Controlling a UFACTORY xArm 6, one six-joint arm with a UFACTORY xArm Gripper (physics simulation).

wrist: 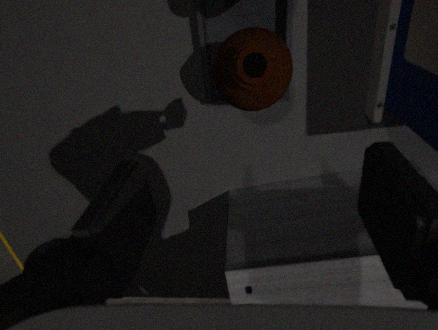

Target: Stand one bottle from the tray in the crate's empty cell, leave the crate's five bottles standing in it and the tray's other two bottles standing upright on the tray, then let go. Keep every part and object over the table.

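Frame: origin at the arm's base, x left, y back, z up, level; metres.
Seen in the pictures: gripper, between the fingertips: [249, 182].
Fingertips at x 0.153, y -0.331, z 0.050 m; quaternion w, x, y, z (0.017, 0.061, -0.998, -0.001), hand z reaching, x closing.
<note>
Pixels of each thing's top centre, then the offset from my fingertips to it. "spot": a spot on its surface instead.
- orange-brown bottle, centre of its top: [255, 100] dz -0.111, dx -0.008, dy +0.006 m
- pale rail, a spot on its surface: [383, 65] spot: dz -0.249, dx -0.157, dy +0.017 m
One orange-brown bottle [255, 92] stands upright at the near end of the narrow dark tray, upper middle of the wrist view, its dark round mouth facing the camera. Part of the tray's left wall [196, 37] shows beside it. The tray's other two bottles do not show. My gripper [249, 182] is wide open and empty, one dark finger at lower left and one at the right edge. The bottle lies beyond the fingers in the view, not between them. The crate, its five bottles and its empty cell cannot be made out for certain.
A pale wood-grained block or box [305, 282], its upper face in shadow, shows at the bottom between the fingers. A pale rail [383, 65] with screws stands at upper right, with a blue surface [407, 100] beyond. A yellow line [11, 250] shows at lower left. The picture is dark.
</note>
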